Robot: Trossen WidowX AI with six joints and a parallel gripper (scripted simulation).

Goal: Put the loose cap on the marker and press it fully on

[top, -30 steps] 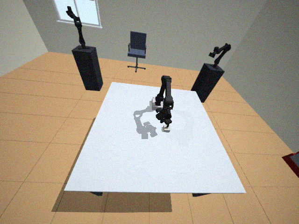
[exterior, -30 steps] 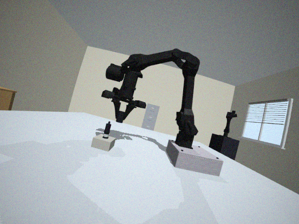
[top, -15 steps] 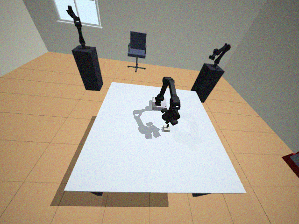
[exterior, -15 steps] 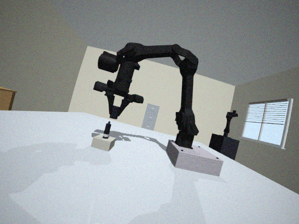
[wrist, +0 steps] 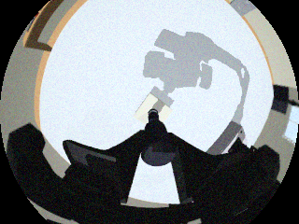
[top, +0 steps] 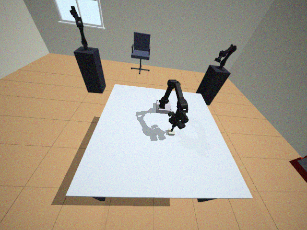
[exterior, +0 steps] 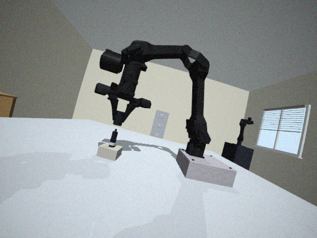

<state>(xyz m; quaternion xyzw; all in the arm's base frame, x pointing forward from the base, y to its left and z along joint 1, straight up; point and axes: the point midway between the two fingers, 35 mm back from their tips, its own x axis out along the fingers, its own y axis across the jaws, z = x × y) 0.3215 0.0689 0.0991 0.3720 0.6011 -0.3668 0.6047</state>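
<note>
The cream holder block is 100 mm below my gripper tip. Also, from my gripper tip: dark marker cap: 10 mm above.
</note>
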